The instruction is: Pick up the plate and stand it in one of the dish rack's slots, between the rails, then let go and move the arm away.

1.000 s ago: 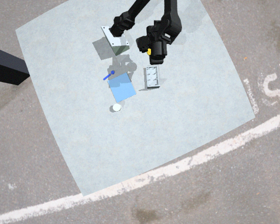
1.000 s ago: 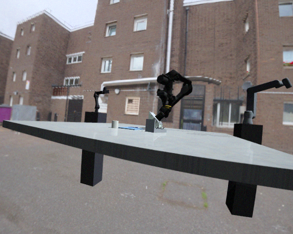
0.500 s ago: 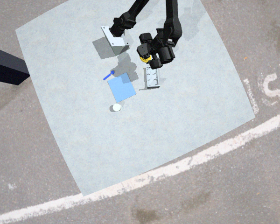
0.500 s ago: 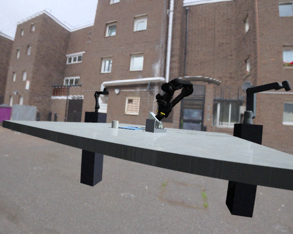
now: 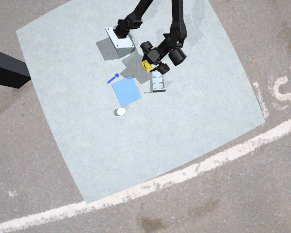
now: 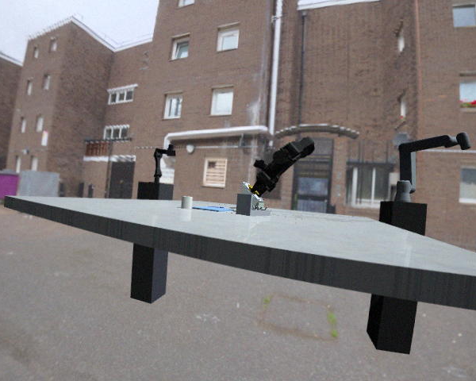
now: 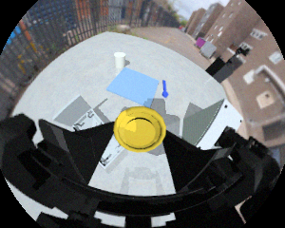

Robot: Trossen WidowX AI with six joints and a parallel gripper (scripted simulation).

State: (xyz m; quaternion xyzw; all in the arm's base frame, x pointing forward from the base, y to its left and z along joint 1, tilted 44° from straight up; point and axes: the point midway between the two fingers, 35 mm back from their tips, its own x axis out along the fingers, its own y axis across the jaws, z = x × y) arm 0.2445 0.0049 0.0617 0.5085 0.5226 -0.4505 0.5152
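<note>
The grey dish rack is 9 cm ahead of my gripper tip, 3 cm to the left of it and 7 cm below it. The rest, counted from my gripper tip: blue utensil (7 cm behind, 18 cm to the right, 9 cm below); plate (1 cm above); mat (4 cm ahead, 16 cm to the right, 9 cm below).
</note>
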